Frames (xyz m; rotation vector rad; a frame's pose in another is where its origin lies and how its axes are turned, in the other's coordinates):
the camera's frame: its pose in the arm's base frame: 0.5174 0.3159 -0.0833 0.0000 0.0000 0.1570
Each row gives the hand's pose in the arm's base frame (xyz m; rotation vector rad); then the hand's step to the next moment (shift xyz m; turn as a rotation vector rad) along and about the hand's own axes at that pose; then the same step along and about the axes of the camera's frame.
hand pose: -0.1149 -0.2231 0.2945 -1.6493 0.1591 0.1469
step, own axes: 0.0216 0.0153 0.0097 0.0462 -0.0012 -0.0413
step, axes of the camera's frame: 0.0193 0.0051 -0.0199 0.0385 -0.0484 -0.0042
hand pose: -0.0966 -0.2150 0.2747 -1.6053 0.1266 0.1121
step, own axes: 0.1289 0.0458 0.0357 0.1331 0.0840 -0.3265
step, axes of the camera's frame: 0.1243 0.0132 -0.0660 0.0637 -0.3452 -0.0905
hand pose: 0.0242 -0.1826 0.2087 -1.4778 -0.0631 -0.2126
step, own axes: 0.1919 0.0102 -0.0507 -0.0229 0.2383 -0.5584
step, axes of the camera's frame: 0.1723 -0.0974 0.0182 -0.1114 -0.5217 -0.2907
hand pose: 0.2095 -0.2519 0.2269 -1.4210 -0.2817 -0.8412
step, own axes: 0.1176 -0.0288 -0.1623 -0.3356 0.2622 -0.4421
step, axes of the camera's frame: -0.0168 -0.1899 0.0683 -0.2409 -0.2844 -0.4878
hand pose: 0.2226 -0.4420 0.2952 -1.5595 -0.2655 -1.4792
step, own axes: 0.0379 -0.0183 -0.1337 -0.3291 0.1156 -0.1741
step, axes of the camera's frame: -0.1075 -0.0879 0.0191 -0.1225 -0.0290 -0.3690
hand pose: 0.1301 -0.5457 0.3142 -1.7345 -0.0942 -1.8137
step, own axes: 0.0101 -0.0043 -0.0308 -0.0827 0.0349 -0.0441
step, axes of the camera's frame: -0.0305 -0.0098 0.0067 -0.0291 -0.0125 -0.0949
